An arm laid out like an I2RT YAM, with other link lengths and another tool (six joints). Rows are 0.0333 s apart.
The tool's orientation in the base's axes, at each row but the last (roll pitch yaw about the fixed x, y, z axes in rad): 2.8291, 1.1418, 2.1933; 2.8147, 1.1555, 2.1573; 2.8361, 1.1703, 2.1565; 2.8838, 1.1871, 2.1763; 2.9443, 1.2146, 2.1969; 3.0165, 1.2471, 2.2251
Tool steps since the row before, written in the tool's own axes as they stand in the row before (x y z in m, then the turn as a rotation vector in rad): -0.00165, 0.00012, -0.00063, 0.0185, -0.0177, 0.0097; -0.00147, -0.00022, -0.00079, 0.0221, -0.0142, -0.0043; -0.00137, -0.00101, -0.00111, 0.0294, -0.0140, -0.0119; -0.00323, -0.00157, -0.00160, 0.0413, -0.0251, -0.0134; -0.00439, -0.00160, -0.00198, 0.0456, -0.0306, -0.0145; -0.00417, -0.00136, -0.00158, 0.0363, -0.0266, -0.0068
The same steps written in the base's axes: 0.00000, -0.00013, 0.00177, -0.0080, -0.0127, -0.0229; -0.00040, -0.00023, 0.00162, -0.0170, -0.0012, -0.0204; -0.00117, -0.00058, 0.00156, -0.0241, 0.0057, -0.0243; -0.00150, -0.00122, 0.00342, -0.0350, 0.0020, -0.0358; -0.00158, -0.00115, 0.00468, -0.0405, -0.0001, -0.0399; -0.00123, -0.00094, 0.00440, -0.0306, -0.0048, -0.0333
